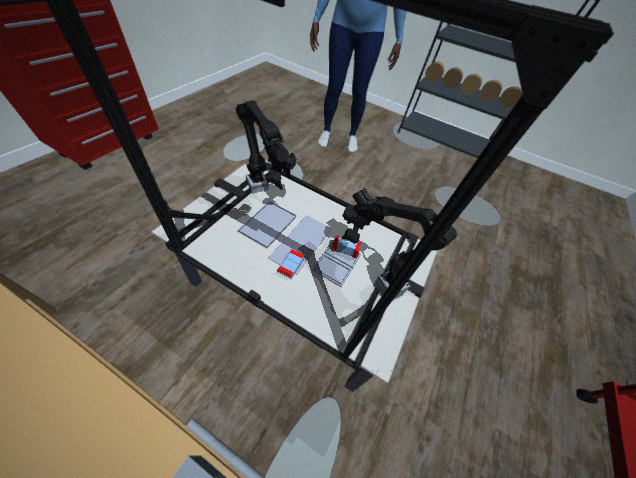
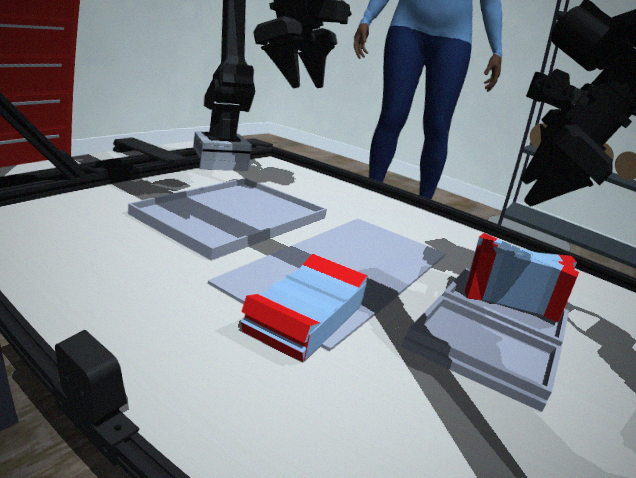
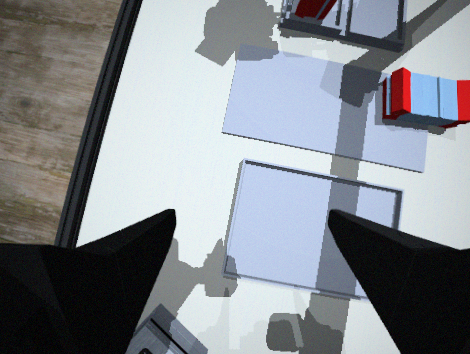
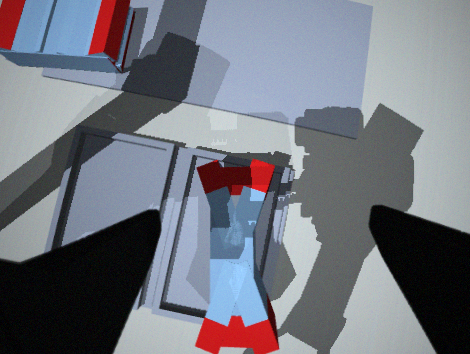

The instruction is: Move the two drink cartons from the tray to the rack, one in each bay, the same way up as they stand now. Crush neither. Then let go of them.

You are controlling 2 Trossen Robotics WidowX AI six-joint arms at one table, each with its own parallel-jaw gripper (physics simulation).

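Places are measured from the left arm's base along level axes (x ahead, y right, z down), in millimetres.
Pixels of known places: left gripper, fingertip midpoint: (image 1: 285, 183) (image 2: 308, 87) (image 3: 252, 216); right gripper, fingertip midpoint: (image 1: 345, 230) (image 2: 525, 192) (image 4: 264, 218); left arm's base at its link origin: (image 1: 257, 178) (image 2: 222, 137).
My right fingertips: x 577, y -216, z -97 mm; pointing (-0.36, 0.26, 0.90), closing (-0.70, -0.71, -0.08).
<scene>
For each thing: its top centre in the pictures, then the offset to it from my right fingertips.
- red-and-blue carton at its top centre: (image 4: 242, 259) (image 2: 531, 248) (image 1: 347, 241) dz +63, dx +25, dy -16 mm
- rack at its top centre: (image 4: 162, 227) (image 2: 501, 318) (image 1: 338, 260) dz +133, dx +62, dy +44 mm
- tray at its top centre: (image 2: 232, 205) (image 3: 317, 231) (image 1: 268, 222) dz +137, dx -285, dy +263 mm
One red-and-blue carton (image 1: 346, 247) (image 2: 519, 282) (image 3: 312, 7) (image 4: 230, 275) stands on edge in the far bay of the rack (image 1: 336, 269) (image 2: 498, 339) (image 3: 375, 15) (image 4: 120, 185); its sides bend inward at the middle. The near bay holds no carton. The other carton (image 1: 291, 263) (image 2: 318, 292) (image 3: 425, 92) (image 4: 70, 25) lies flat, partly over the plate's edge. The tray (image 1: 275, 218) (image 2: 172, 232) (image 3: 280, 225) is empty. My left gripper (image 2: 307, 86) (image 3: 252, 216) is open, high near the tray. My right gripper (image 2: 526, 191) (image 4: 264, 218) is open above the standing carton, fingers apart from it.
A thin flat plate (image 1: 308, 231) (image 2: 359, 246) (image 3: 280, 100) (image 4: 300, 50) lies between the tray and the rack. Dark frame rails run along the table edges, and a black block (image 2: 89, 375) sits on the near rail. A person (image 1: 354, 66) (image 2: 426, 92) stands beyond the table.
</scene>
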